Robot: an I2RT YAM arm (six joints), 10 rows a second.
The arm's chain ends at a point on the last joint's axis. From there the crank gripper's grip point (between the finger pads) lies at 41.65 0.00 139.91 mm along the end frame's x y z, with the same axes.
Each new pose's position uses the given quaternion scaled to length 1; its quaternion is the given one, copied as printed.
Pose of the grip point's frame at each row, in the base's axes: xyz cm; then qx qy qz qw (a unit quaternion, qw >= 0):
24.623 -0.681 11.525 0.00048 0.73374 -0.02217 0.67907
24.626 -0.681 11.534 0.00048 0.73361 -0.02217 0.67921
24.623 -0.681 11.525 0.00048 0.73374 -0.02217 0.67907
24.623 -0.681 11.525 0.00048 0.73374 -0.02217 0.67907
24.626 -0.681 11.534 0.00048 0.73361 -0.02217 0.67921
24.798 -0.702 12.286 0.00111 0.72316 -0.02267 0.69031
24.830 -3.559 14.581 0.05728 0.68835 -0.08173 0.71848
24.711 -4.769 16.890 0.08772 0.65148 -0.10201 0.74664
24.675 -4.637 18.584 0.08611 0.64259 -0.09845 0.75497
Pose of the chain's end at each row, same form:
11.005 -0.094 16.749 0.00048 0.73374 -0.02217 0.67907
11.006 -0.094 16.753 0.00048 0.73361 -0.02217 0.67921
11.005 -0.094 16.749 0.00048 0.73374 -0.02217 0.67907
11.005 -0.094 16.749 0.00048 0.73374 -0.02217 0.67907
11.006 -0.094 16.753 0.00048 0.73361 -0.02217 0.67921
11.026 -0.098 17.087 0.00111 0.72316 -0.02267 0.69031
10.960 -0.672 18.099 0.05728 0.68835 -0.08173 0.71848
10.807 -0.918 19.117 0.08772 0.65148 -0.10201 0.74664
10.693 -0.889 20.467 0.08611 0.64259 -0.09845 0.75497

